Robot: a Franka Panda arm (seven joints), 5 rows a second.
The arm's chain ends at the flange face. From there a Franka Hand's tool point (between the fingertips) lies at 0.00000 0.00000 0.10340 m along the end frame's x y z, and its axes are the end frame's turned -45 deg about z.
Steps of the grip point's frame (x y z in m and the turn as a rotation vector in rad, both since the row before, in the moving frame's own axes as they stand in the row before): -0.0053 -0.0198 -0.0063 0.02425 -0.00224 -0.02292; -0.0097 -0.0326 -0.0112 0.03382 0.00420 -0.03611; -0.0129 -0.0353 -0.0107 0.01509 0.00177 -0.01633
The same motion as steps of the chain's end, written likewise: -0.0158 -0.0087 -0.0063 0.01556 -0.01873 -0.02292; -0.0277 -0.0135 -0.0111 0.02688 -0.02094 -0.03611; -0.0331 -0.0146 -0.0107 0.01192 -0.00942 -0.01633
